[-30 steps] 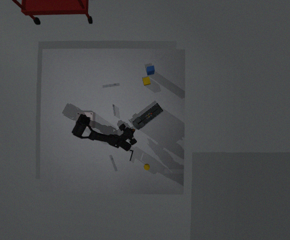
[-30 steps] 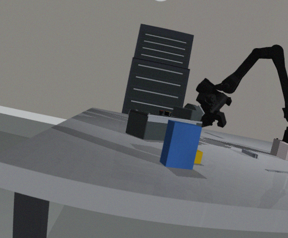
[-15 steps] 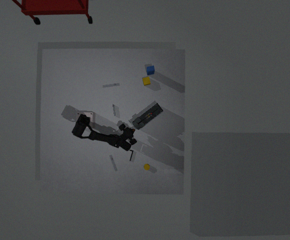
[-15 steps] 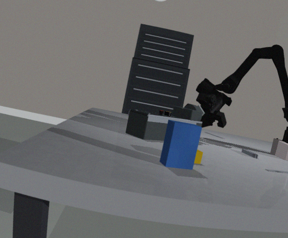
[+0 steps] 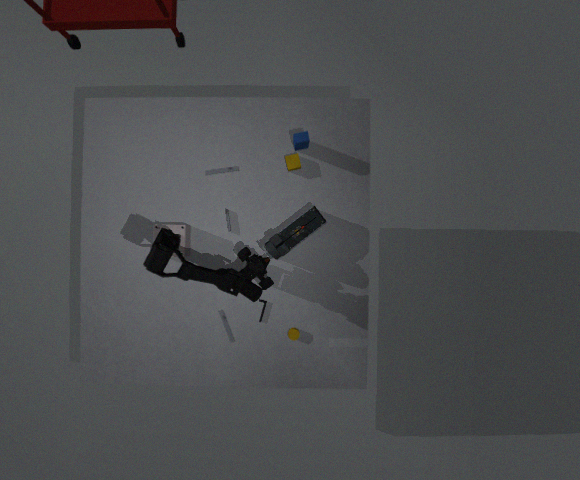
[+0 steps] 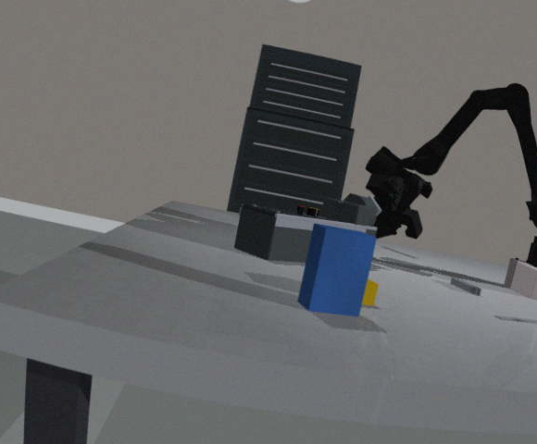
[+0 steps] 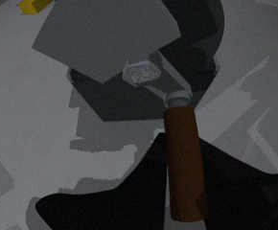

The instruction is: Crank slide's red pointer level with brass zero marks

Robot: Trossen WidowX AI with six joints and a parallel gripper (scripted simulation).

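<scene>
Now: gripper tip 1 cm past the brown crank handle, 1 cm to the left of it and 3 cm below it. Also, from my gripper tip: red pointer: 12 cm ahead, 15 cm to the left, 4 cm above; black hex key: 21 cm to the right, 3 cm below; yellow block: 4 cm ahead, 43 cm to the left, 2 cm below.
</scene>
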